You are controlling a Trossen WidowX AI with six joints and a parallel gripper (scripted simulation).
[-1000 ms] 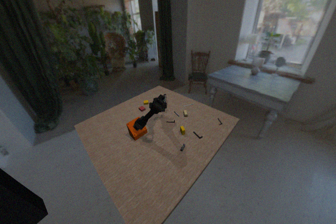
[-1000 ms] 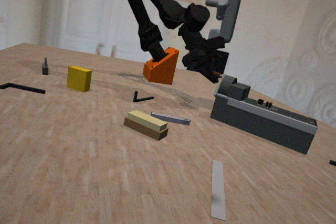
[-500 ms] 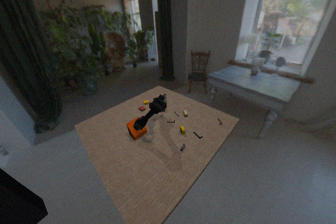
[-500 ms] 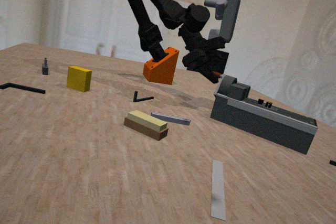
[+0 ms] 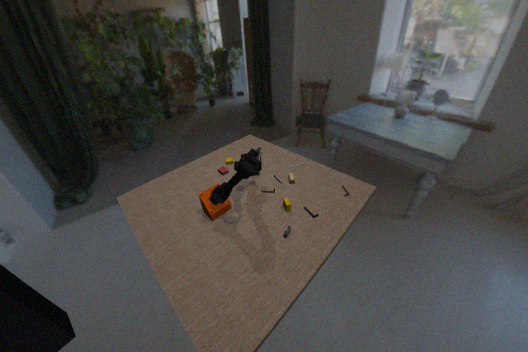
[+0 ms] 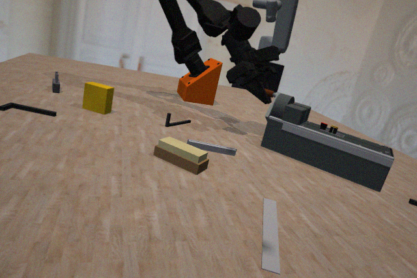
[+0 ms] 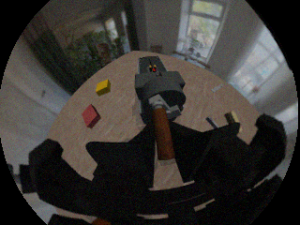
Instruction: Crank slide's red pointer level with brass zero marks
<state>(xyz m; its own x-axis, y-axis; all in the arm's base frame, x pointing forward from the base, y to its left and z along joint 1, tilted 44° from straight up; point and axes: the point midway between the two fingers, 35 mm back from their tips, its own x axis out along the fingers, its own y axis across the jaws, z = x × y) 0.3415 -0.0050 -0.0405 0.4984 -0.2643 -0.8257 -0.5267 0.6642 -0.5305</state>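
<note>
Right now my gripper tip is 2 cm past the brown crank handle, 1 cm to the left of it and 2 cm below it. From my gripper tip the other things lie so: red pointer (13 cm ahead, 7 cm to the left, 1 cm below); red block (6 cm behind, 23 cm to the left, 8 cm below); grey bar (9 cm ahead, 18 cm to the right, 9 cm below).
</note>
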